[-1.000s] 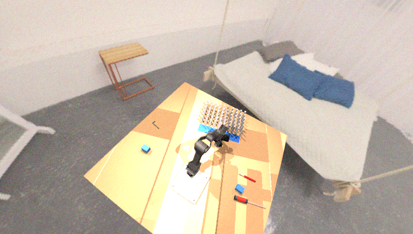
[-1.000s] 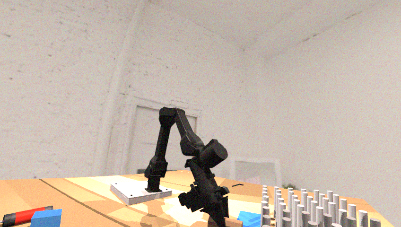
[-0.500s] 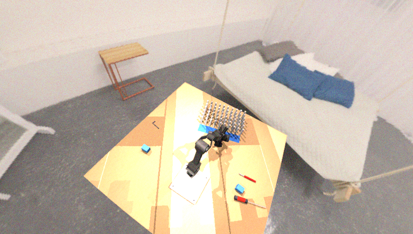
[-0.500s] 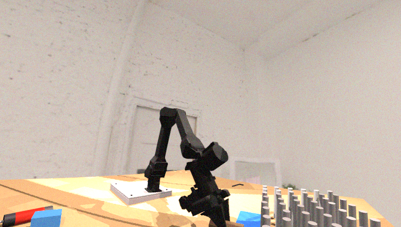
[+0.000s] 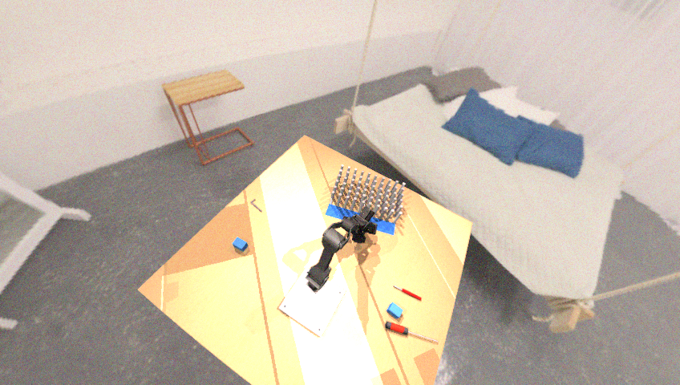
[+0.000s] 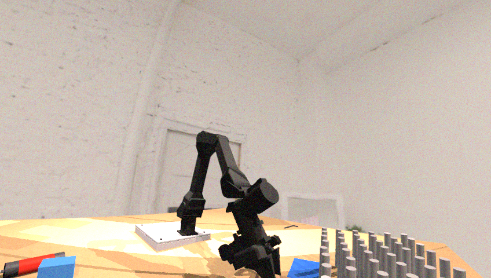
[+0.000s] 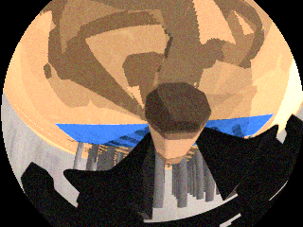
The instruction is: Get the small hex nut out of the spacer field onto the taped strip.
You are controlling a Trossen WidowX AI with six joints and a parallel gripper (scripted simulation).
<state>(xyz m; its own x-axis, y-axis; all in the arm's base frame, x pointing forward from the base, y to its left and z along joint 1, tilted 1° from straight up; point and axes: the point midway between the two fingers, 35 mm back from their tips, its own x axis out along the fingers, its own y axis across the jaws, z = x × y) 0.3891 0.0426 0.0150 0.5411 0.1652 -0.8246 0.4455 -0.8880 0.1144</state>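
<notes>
The blue taped strip lies 4 cm ahead of my gripper tip, 2 cm to the left of it and 1 cm below it. From my gripper tip the other things lie so: wooden-handled tool 9 cm ahead, 5 cm to the left.
</notes>
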